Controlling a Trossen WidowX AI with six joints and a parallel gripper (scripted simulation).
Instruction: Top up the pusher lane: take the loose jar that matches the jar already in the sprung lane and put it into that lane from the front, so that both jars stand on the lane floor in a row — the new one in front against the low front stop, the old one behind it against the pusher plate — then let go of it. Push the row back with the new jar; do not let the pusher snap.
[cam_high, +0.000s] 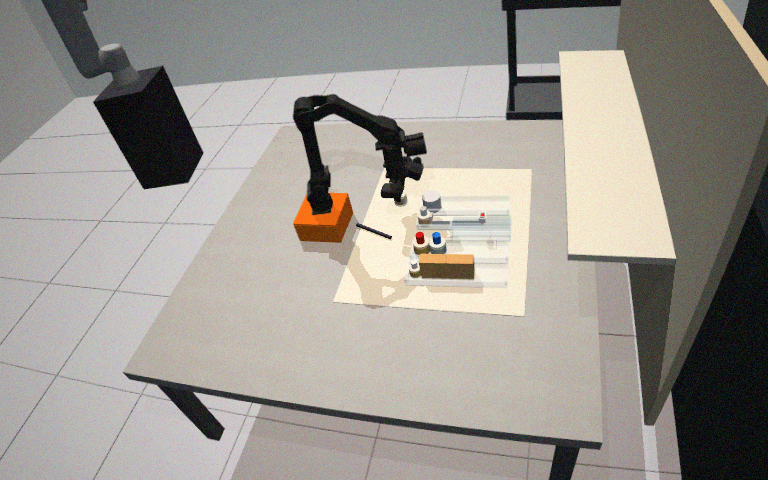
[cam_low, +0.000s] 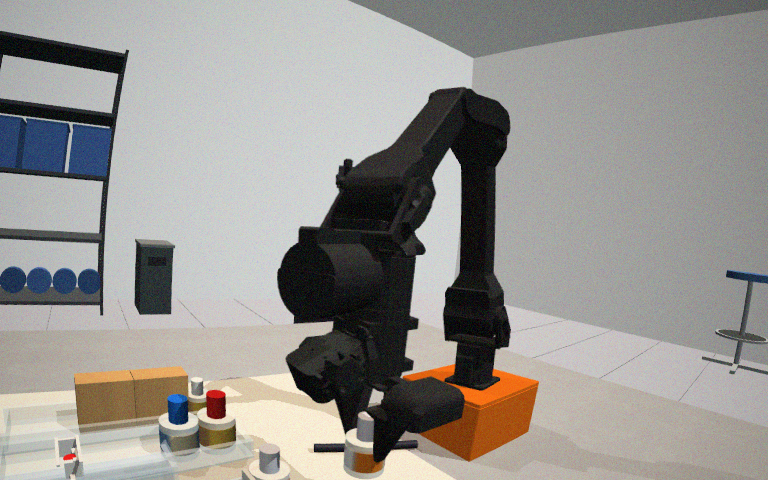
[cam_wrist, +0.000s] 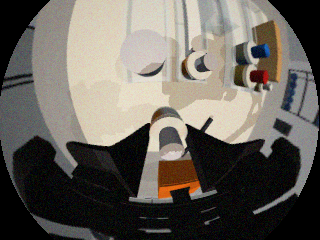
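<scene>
The grey-topped cylinder is 100 mm ahead of my gripper tip, 40 mm below it and 10 mm to the left of it. Round my gripper tip: black rod 100 mm behind, 70 mm to the right, 70 mm below; clear sprung lane 220 mm ahead, 110 mm to the right, 50 mm below; red mark 250 mm ahead, 130 mm to the right.
</scene>
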